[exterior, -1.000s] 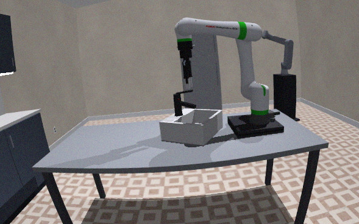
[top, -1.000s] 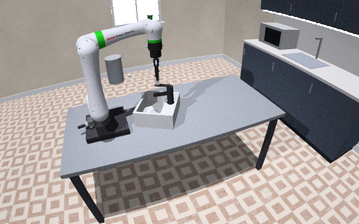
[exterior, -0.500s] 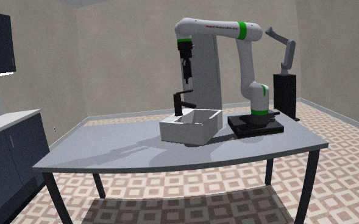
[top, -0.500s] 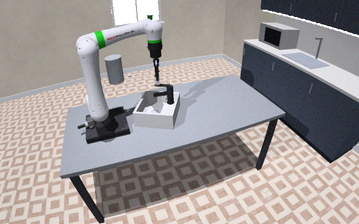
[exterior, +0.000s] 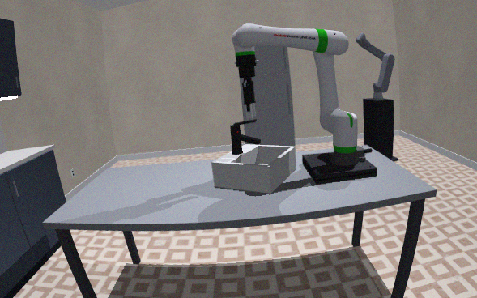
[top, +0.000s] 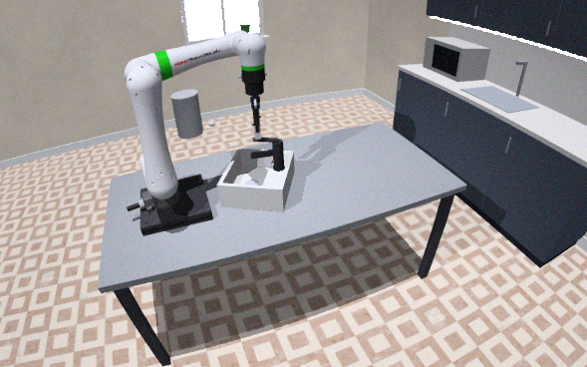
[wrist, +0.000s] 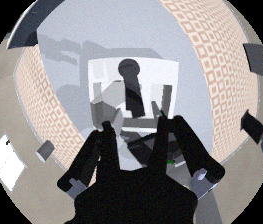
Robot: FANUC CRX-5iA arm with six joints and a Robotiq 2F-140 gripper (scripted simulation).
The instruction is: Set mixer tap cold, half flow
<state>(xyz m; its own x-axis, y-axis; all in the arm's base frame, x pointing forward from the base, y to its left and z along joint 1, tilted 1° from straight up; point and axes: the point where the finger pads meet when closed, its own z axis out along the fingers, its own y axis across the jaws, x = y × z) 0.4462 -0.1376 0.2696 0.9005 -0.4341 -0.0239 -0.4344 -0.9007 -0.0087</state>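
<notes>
Right now my hand is 3 cm short of the lever, 1 cm to the left of it and 5 cm above it. Also, from my hand: white basin 1 cm behind, 4 cm to the left, 29 cm below.
</notes>
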